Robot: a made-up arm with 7 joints.
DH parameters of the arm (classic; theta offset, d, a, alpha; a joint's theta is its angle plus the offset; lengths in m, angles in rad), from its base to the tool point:
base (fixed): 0 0 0 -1.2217
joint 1: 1.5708 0 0 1.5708
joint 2: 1.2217 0 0 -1.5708
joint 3: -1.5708 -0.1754 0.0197 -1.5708
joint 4: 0 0 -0.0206 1.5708
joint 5: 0 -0.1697 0 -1.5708
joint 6: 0 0 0 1.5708
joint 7: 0 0 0 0
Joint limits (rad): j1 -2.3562..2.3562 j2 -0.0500..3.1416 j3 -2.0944..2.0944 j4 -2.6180..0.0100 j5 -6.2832..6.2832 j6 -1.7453..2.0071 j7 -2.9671..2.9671
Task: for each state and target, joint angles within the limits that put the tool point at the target. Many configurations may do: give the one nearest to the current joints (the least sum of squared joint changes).
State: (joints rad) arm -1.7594 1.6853 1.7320 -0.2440 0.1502 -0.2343 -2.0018
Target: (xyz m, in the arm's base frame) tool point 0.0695 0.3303 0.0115
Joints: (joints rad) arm -1.0779 1.2826 2.0944 -0.7069 0.1502 -0.2343 -2.0018
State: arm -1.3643 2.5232 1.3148 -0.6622 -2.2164 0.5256 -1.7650
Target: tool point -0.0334 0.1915 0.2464
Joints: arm -0.8870 1.9491 0.8521 -1.1196 -2.2164 0.5256 -1.7650
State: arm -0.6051 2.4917 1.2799 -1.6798 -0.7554 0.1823 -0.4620
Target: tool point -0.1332 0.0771 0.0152
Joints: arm -1.2601 1.7638 1.9432 -2.4522 -0.7554 0.1823 -0.4620
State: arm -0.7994 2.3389 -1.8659 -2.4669 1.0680 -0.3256 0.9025
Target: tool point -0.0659 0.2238 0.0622
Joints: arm -0.6413 2.8954 -1.9146 -1.8379 1.0680 -0.3256 0.9025
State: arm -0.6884 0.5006 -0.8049 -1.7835 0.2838 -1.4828 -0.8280
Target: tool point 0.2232 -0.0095 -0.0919
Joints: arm -0.5495 0.8040 -0.6791 -1.8369 0.2838 -1.4828 -0.8280
